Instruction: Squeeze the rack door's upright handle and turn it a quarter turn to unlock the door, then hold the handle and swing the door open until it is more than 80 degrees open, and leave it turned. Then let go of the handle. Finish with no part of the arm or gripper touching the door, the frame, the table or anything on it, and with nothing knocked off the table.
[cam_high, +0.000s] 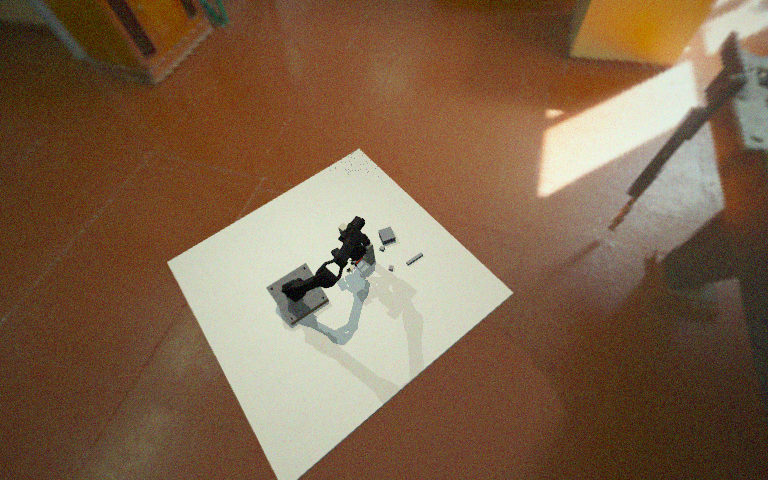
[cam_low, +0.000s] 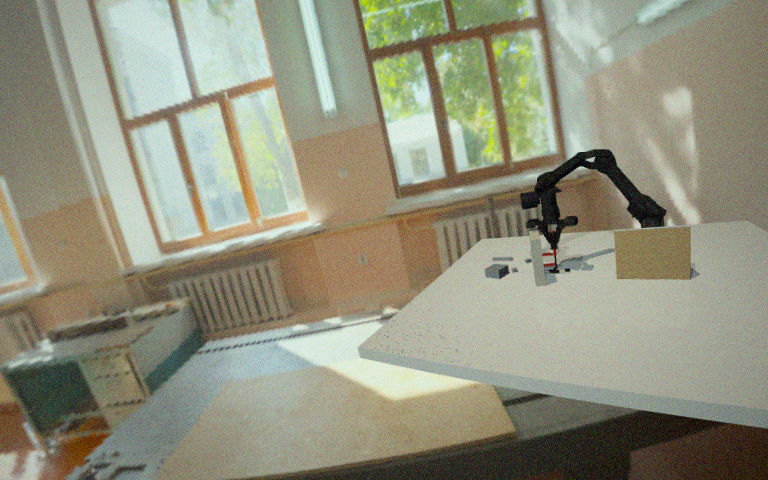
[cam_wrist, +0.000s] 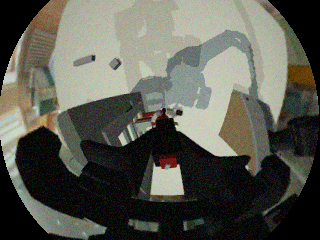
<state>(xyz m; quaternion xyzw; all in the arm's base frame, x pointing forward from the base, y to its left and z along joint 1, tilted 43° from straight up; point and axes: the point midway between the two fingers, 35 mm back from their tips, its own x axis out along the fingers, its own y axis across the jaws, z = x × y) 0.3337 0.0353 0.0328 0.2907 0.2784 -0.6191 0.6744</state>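
Right now the red handle is 10 mm to the left of my gripper tip and 20 mm below it. From my gripper tip the other things lie so: thin grey bar 280 mm ahead, 130 mm to the right, 110 mm below.
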